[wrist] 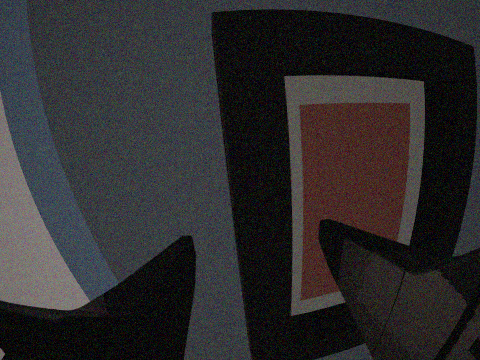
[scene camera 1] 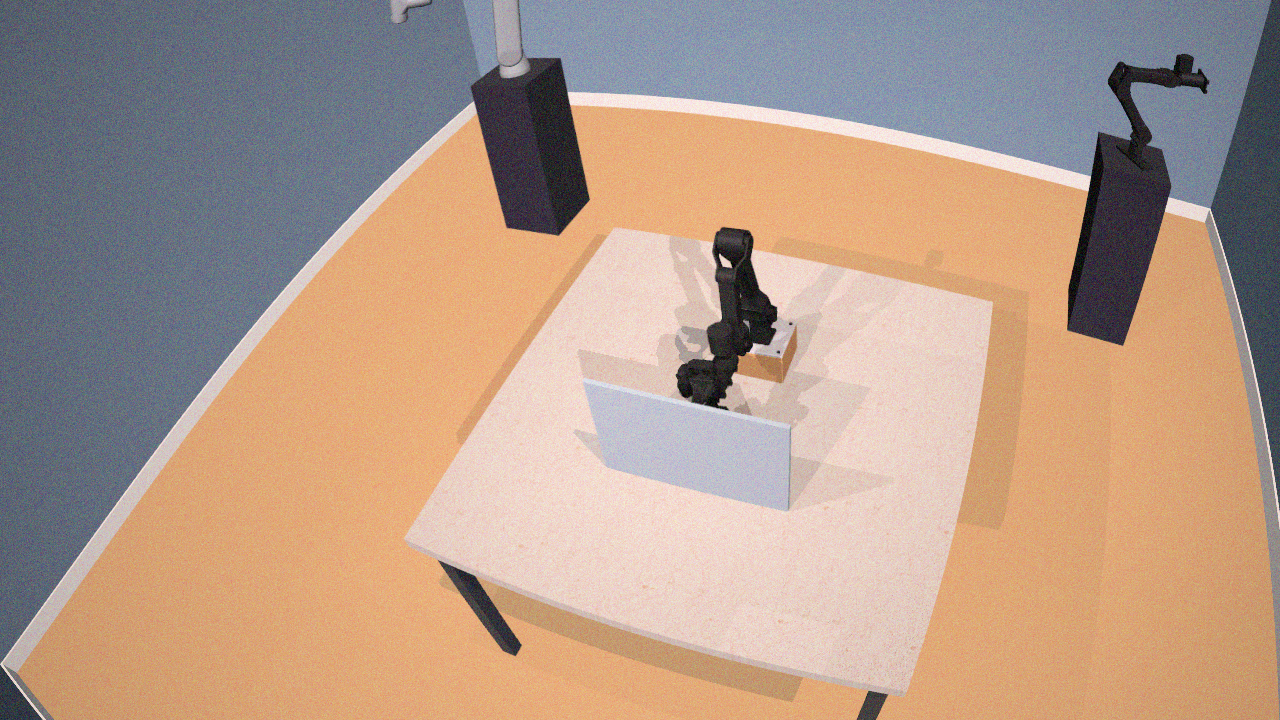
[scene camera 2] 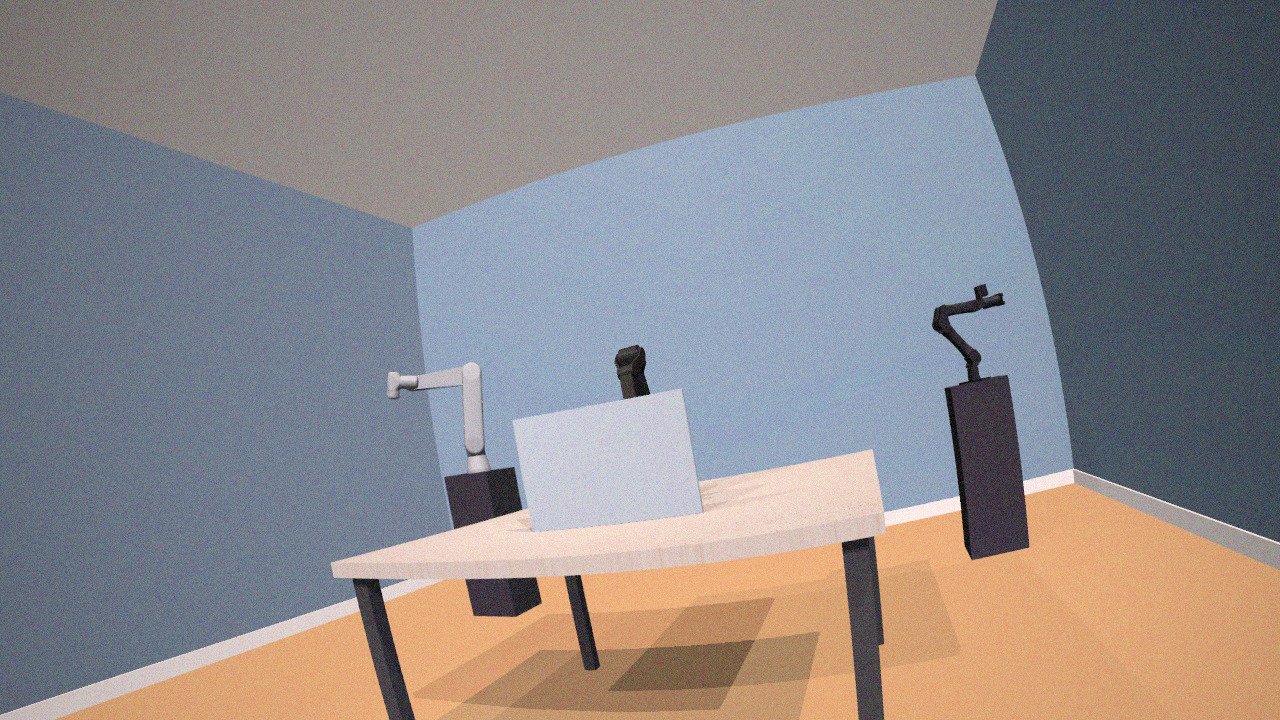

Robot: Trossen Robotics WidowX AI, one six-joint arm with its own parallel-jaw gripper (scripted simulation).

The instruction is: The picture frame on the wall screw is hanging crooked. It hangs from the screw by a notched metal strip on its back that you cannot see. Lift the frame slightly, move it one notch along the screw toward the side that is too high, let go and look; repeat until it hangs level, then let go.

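My gripper, visible in the wrist view too. Also a picture frame and a grey-blue wall panel.
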